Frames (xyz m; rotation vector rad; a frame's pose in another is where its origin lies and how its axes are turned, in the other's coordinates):
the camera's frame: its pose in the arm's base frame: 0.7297 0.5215 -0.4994 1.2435 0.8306 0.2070
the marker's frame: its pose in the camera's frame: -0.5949 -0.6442 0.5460 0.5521 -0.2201 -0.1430
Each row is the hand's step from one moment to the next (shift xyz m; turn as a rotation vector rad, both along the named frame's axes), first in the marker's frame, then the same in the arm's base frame.
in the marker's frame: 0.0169 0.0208 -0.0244 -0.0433 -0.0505 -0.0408
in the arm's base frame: 0.0202 0.0273 0.0126 -0.0734 0.0264 -0.0017
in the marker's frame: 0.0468 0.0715 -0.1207 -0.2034 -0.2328 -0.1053
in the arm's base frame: 0.0529 0.1243 0.0602 -0.3225 0.0428 -0.0286
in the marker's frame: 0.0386 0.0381 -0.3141 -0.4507 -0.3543 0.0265
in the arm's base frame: -0.0185 0.3044 0.0928 -0.5514 -0.1587 -0.0121
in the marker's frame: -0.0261 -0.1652 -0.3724 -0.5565 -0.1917 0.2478
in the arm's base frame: -0.2101 0.3499 -0.0078 -0.4734 -0.4135 0.1129
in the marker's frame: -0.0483 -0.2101 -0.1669 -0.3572 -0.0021 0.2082
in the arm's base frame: -0.2087 0.1532 -0.0855 -0.2147 -0.3195 0.1509
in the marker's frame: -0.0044 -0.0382 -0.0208 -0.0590 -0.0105 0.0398
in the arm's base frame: -0.0326 0.0205 -0.0208 -0.0408 -0.0571 0.0157
